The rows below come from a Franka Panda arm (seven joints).
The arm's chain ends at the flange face. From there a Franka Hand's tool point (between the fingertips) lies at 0.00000 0.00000 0.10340 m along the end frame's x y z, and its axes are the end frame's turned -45 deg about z.
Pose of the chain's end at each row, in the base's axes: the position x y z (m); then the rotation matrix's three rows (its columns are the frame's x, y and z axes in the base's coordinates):
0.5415, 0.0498, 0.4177; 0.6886, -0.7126, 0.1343; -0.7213, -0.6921, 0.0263; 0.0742, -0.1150, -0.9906
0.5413, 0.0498, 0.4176; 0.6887, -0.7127, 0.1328; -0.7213, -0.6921, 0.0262; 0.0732, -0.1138, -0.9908
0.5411, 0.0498, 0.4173; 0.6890, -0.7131, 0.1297; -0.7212, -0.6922, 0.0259; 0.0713, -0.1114, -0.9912
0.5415, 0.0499, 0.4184; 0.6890, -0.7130, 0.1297; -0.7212, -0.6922, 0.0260; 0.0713, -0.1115, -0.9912
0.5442, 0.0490, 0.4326; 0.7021, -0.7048, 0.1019; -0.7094, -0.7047, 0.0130; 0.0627, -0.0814, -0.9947
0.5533, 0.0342, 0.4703; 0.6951, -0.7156, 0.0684; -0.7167, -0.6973, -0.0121; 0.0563, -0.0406, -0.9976
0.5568, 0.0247, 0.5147; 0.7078, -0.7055, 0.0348; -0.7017, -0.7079, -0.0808; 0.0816, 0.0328, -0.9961
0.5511, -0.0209, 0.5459; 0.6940, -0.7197, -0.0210; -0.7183, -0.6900, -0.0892; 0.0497, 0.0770, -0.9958
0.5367, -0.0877, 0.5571; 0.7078, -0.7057, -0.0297; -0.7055, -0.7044, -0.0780; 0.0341, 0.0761, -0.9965
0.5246, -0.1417, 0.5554; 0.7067, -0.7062, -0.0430; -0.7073, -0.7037, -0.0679; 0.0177, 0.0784, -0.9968
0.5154, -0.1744, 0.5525; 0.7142, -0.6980, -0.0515; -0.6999, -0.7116, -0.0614; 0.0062, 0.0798, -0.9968
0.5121, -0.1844, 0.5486; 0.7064, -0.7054, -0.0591; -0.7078, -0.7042, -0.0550; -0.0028, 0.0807, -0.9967
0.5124, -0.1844, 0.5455; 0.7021, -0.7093, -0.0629; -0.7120, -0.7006, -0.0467; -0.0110, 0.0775, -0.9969
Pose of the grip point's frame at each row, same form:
0.5554, 0.0525, 0.3153; 0.9908, -0.0170, 0.1343; -0.0206, -0.9994, 0.0263; 0.1338, -0.0288, -0.9906
0.5550, 0.0525, 0.3152; 0.9909, -0.0170, 0.1328; -0.0206, -0.9994, 0.0262; 0.1322, -0.0287, -0.9908
0.5545, 0.0525, 0.3148; 0.9914, -0.0170, 0.1297; -0.0205, -0.9994, 0.0259; 0.1292, -0.0284, -0.9912
0.5549, 0.0526, 0.3159; 0.9914, -0.0170, 0.1297; -0.0205, -0.9994, 0.0260; 0.1293, -0.0284, -0.9912
0.5547, 0.0503, 0.3297; 0.9948, -0.0019, 0.1019; -0.0033, -0.9999, 0.0130; 0.1019, -0.0132, -0.9947
0.5604, 0.0329, 0.3671; 0.9975, -0.0145, 0.0684; -0.0137, -0.9998, -0.0121; 0.0685, 0.0111, -0.9976
0.5604, 0.0163, 0.4117; 0.9994, 0.0016, 0.0348; 0.0044, -0.9967, -0.0808; 0.0345, 0.0809, -0.9961
0.5489, -0.0301, 0.4429; 0.9996, -0.0182, -0.0210; -0.0200, -0.9958, -0.0892; -0.0193, 0.0896, -0.9958
0.5336, -0.0958, 0.4541; 0.9995, 0.0015, -0.0297; -0.0008, -0.9969, -0.0780; -0.0297, 0.0779, -0.9965
0.5202, -0.1487, 0.4523; 0.9991, 0.0004, -0.0430; -0.0025, -0.9977, -0.0679; -0.0429, 0.0680, -0.9968
0.5101, -0.1807, 0.4494; 0.9986, 0.0115, -0.0515; 0.0083, -0.9981, -0.0614; -0.0520, 0.0608, -0.9968
0.5060, -0.1901, 0.4455; 0.9983, 0.0007, -0.0591; -0.0025, -0.9984, -0.0550; -0.0590, 0.0551, -0.9967
0.5059, -0.1892, 0.4424; 0.9980, -0.0051, -0.0629; -0.0081, -0.9989, -0.0467; -0.0626, 0.0470, -0.9969

